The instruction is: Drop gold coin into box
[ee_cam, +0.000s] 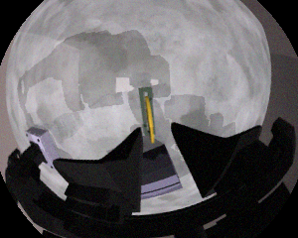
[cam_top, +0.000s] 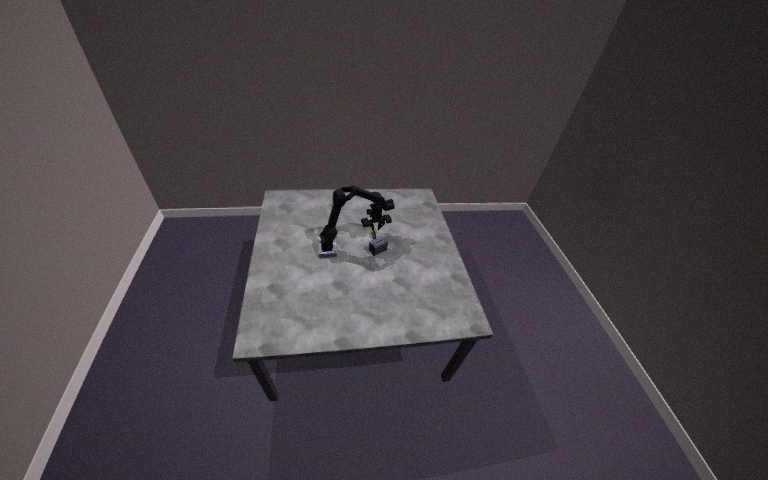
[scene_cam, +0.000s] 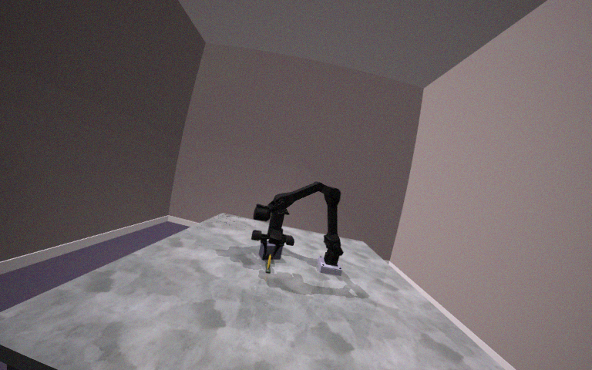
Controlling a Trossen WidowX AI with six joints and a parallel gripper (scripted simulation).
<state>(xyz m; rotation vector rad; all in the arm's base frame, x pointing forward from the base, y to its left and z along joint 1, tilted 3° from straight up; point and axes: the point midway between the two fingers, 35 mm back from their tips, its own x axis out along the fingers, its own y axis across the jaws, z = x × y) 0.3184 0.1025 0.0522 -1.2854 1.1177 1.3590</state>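
Right now my gripper tip is 3 cm above the gold coin and 1 cm past it.
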